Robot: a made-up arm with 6 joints.
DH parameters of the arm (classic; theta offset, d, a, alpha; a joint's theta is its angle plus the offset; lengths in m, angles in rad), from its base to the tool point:
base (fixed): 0.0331 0 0.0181 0
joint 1: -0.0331 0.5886 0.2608 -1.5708
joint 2: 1.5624 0 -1.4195 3.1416
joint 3: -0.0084 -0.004 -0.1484 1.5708
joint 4: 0 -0.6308 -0.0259 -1.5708
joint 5: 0 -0.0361 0.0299 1.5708
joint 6: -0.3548 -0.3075 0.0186 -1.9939
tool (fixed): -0.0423 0.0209 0 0
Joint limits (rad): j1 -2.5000..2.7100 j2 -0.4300..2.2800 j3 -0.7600..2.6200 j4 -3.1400..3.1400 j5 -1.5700..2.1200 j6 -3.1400..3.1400
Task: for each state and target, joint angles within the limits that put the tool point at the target. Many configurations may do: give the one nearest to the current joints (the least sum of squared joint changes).
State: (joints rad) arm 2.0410 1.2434 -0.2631 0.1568 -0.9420 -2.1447
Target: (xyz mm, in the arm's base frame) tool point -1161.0 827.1 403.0
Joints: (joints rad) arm 2.4990 1.1473 -0.4244 0.0839 -0.9977 -2.1388
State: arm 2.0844 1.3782 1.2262 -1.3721 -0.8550 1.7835
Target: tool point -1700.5 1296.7 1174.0
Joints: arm 2.3699 1.0228 0.7197 -1.1429 -1.3429 1.7378
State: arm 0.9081 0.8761 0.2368 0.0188 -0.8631 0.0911
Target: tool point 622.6 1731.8 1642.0
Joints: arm 1.2166 0.5741 0.4986 -0.0299 -0.7723 0.0911
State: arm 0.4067 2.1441 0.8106 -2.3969 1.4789 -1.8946
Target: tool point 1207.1 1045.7 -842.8
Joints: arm 0.8830 2.1282 0.7987 -2.4697 1.4804 -1.8944
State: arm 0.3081 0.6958 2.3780 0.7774 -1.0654 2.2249
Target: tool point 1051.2 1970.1 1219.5
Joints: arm 1.1557 1.4708 2.3021 0.6783 -1.2611 2.2255
